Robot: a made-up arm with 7 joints. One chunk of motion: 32 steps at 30 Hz.
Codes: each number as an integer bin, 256 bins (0 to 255) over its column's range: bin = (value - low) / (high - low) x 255, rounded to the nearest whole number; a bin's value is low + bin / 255 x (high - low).
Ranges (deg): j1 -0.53..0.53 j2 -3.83..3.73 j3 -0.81..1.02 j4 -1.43..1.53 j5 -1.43..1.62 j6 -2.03..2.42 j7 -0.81..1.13
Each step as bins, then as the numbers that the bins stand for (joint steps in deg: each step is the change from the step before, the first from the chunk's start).
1 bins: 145 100 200 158 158 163 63
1 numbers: 0.073 -0.865 0.625 0.404 0.460 0.815 -0.331
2 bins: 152 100 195 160 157 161 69
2 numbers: 0.102 -0.865 0.589 0.427 0.448 0.780 -0.285
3 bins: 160 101 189 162 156 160 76
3 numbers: 0.135 -0.836 0.546 0.450 0.436 0.762 -0.232
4 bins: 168 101 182 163 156 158 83
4 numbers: 0.168 -0.836 0.496 0.462 0.436 0.727 -0.179
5 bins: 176 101 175 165 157 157 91
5 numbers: 0.202 -0.836 0.446 0.485 0.448 0.710 -0.118
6 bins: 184 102 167 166 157 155 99
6 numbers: 0.235 -0.806 0.388 0.497 0.448 0.675 -0.057
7 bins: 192 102 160 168 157 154 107
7 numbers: 0.268 -0.806 0.338 0.520 0.448 0.657 0.004
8 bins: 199 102 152 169 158 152 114
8 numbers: 0.297 -0.806 0.281 0.532 0.460 0.623 0.057
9 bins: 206 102 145 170 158 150 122
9 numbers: 0.326 -0.806 0.231 0.543 0.460 0.588 0.118
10 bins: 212 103 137 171 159 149 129
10 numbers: 0.351 -0.776 0.173 0.555 0.472 0.570 0.171
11 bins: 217 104 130 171 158 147 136
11 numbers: 0.372 -0.747 0.123 0.555 0.460 0.535 0.225
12 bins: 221 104 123 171 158 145 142
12 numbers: 0.389 -0.747 0.073 0.555 0.460 0.500 0.270
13 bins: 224 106 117 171 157 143 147
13 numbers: 0.401 -0.687 0.030 0.555 0.448 0.465 0.308
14 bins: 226 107 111 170 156 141 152
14 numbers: 0.409 -0.658 -0.013 0.543 0.436 0.431 0.346
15 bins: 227 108 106 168 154 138 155
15 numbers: 0.414 -0.628 -0.049 0.520 0.412 0.378 0.369
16 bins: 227 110 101 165 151 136 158
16 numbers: 0.414 -0.569 -0.085 0.485 0.376 0.343 0.392
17 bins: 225 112 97 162 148 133 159
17 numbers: 0.405 -0.510 -0.114 0.450 0.340 0.291 0.400
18 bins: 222 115 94 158 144 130 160
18 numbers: 0.393 -0.421 -0.135 0.404 0.292 0.239 0.407
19 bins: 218 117 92 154 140 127 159
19 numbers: 0.376 -0.361 -0.150 0.358 0.245 0.186 0.400
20 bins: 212 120 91 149 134 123 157
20 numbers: 0.351 -0.272 -0.157 0.300 0.173 0.116 0.384
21 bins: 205 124 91 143 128 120 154
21 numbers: 0.322 -0.154 -0.157 0.230 0.101 0.064 0.362
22 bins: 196 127 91 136 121 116 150
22 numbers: 0.285 -0.065 -0.157 0.149 0.017 -0.006 0.331
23 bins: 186 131 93 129 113 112 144
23 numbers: 0.243 0.054 -0.143 0.067 -0.078 -0.075 0.286
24 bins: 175 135 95 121 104 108 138
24 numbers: 0.197 0.172 -0.128 -0.025 -0.186 -0.145 0.240
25 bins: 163 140 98 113 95 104 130
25 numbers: 0.148 0.321 -0.107 -0.118 -0.294 -0.215 0.179
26 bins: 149 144 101 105 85 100 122
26 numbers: 0.089 0.439 -0.085 -0.211 -0.413 -0.285 0.118
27 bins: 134 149 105 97 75 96 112
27 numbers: 0.027 0.587 -0.056 -0.304 -0.533 -0.355 0.042
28 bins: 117 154 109 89 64 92 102
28 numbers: -0.044 0.736 -0.028 -0.397 -0.665 -0.425 -0.034
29 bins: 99 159 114 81 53 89 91
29 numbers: -0.118 0.884 0.008 -0.490 -0.796 -0.477 -0.118
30 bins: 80 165 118 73 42 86 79
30 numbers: -0.197 1.062 0.037 -0.583 -0.928 -0.529 -0.209
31 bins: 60 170 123 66 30 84 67
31 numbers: -0.281 1.210 0.073 -0.664 -1.071 -0.564 -0.300
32 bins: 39 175 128 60 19 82 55
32 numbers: -0.368 1.358 0.109 -0.734 -1.203 -0.599 -0.392
